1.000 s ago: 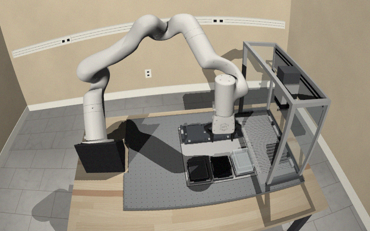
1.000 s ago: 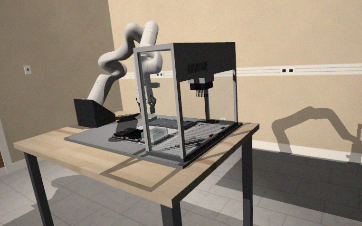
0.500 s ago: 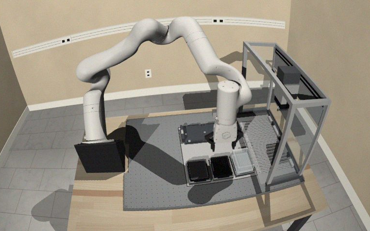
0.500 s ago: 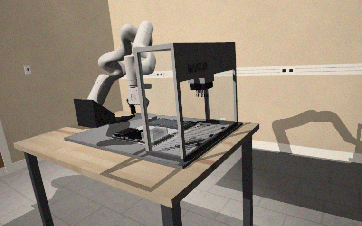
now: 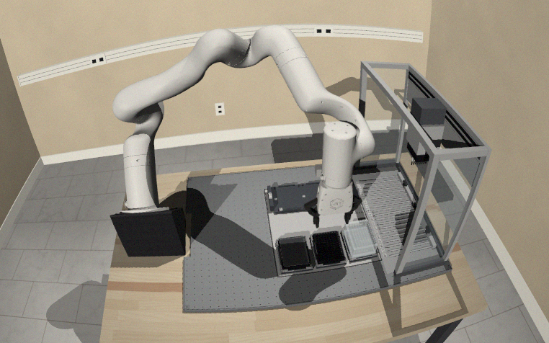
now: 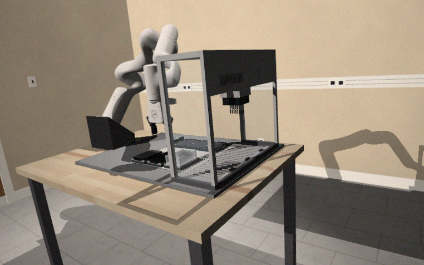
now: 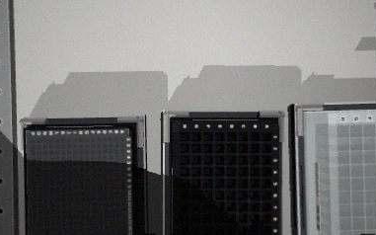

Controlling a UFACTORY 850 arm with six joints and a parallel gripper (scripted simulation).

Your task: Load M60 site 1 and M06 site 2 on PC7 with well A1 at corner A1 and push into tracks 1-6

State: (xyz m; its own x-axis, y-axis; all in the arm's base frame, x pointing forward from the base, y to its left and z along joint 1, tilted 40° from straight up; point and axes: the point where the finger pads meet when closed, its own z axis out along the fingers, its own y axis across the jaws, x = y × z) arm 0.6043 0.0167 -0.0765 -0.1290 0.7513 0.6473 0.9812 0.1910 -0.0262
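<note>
My gripper is now 14 cm above the nest S2. The rest, counted from my hand: nest S1: 14 cm below, 11 cm behind, 2 cm to the right; clear deep-well block M09: 11 cm below, 11 cm ahead, 2 cm to the left; frame post: 23 cm ahead, 12 cm to the right, 11 cm above.
</note>
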